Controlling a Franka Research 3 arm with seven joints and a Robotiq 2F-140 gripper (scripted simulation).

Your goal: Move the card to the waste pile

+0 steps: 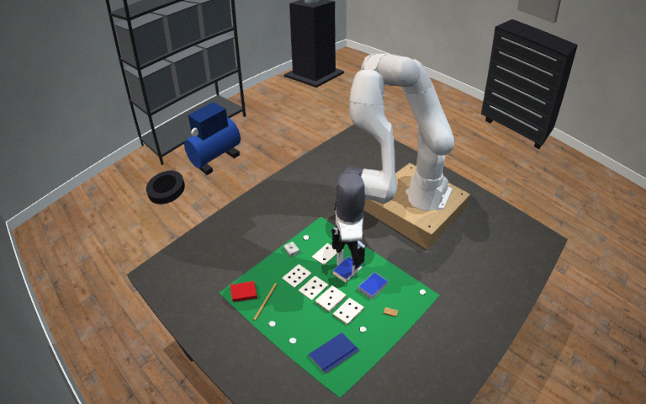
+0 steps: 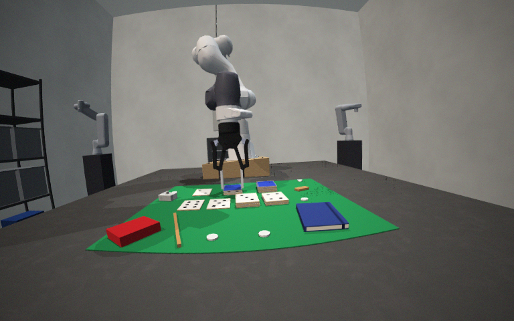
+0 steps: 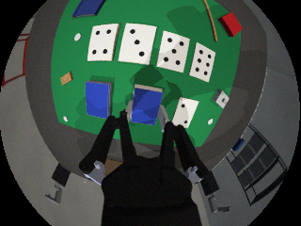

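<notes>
Right now my hand is 110 mm to the left of the white card, 40 mm above it and 10 mm past it. From my hand the other things lie so: red block 320 mm ahead, 210 mm to the right, 30 mm below; wooden stick 300 mm ahead, 130 mm to the right, 40 mm below; small grey box 220 mm to the right, 60 mm ahead, 30 mm below.
</notes>
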